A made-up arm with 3 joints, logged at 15 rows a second.
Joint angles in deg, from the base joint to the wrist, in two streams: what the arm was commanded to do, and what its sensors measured. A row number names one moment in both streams.
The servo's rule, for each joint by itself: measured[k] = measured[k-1] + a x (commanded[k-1-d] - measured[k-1]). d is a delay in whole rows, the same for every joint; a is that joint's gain. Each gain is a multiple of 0.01, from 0.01 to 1. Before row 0 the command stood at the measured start. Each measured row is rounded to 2 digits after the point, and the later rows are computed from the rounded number. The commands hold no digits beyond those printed.
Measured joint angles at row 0:
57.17 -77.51 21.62
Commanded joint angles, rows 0 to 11:
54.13 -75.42 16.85
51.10 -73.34 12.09
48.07 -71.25 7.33
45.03 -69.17 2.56
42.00 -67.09 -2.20
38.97 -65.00 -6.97
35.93 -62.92 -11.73
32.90 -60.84 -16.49
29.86 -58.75 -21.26
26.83 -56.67 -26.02
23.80 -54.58 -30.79
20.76 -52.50 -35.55
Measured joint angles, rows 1 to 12:
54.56 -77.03 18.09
51.58 -76.18 13.65
48.56 -75.05 8.97
45.52 -73.70 4.23
42.49 -72.18 -0.53
39.46 -70.53 -5.30
36.42 -68.78 -10.06
33.39 -66.95 -14.82
30.35 -65.06 -19.59
27.32 -63.13 -24.35
24.29 -61.16 -29.12
21.25 -59.17 -33.88
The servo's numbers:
d 0
a 0.86 0.23 0.74

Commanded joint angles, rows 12 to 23:
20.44 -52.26 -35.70
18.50 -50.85 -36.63
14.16 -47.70 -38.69
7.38 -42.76 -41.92
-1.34 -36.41 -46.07
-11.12 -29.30 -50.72
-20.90 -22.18 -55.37
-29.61 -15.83 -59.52
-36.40 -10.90 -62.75
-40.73 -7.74 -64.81
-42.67 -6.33 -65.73
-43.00 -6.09 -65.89
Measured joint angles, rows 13 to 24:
20.55 -57.58 -35.23
18.79 -56.03 -36.27
14.81 -54.11 -38.06
8.42 -51.50 -40.92
0.03 -48.03 -44.73
-9.56 -43.72 -49.16
-19.31 -38.77 -53.76
-28.17 -33.49 -58.02
-35.25 -28.29 -61.52
-39.96 -23.56 -63.95
-42.29 -19.60 -65.27
-42.90 -16.49 -65.73

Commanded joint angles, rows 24 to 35:
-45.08 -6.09 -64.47
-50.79 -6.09 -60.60
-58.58 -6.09 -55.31
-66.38 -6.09 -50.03
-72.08 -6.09 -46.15
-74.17 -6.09 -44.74
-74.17 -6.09 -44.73
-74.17 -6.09 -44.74
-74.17 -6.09 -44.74
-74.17 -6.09 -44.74
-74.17 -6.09 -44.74
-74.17 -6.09 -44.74
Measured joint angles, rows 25 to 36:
-44.77 -14.10 -64.80
-49.95 -12.26 -61.69
-57.37 -10.84 -56.97
-65.12 -9.75 -51.83
-71.11 -8.91 -47.63
-73.74 -8.26 -45.49
-74.11 -7.76 -44.93
-74.16 -7.38 -44.79
-74.17 -7.08 -44.75
-74.17 -6.85 -44.74
-74.17 -6.68 -44.74
-74.17 -6.54 -44.74

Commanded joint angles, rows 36 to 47:
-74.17 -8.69 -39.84
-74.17 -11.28 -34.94
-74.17 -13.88 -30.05
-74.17 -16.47 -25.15
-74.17 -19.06 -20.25
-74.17 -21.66 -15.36
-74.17 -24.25 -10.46
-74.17 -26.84 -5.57
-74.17 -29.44 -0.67
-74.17 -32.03 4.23
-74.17 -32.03 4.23
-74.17 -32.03 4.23
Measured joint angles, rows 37 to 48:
-74.17 -7.03 -41.11
-74.17 -8.01 -36.54
-74.17 -9.36 -31.74
-74.17 -11.00 -26.86
-74.17 -12.85 -21.97
-74.17 -14.88 -17.08
-74.17 -17.04 -12.18
-74.17 -19.29 -7.29
-74.17 -21.62 -2.39
-74.17 -24.01 2.51
-74.17 -25.85 3.78
-74.17 -27.27 4.11

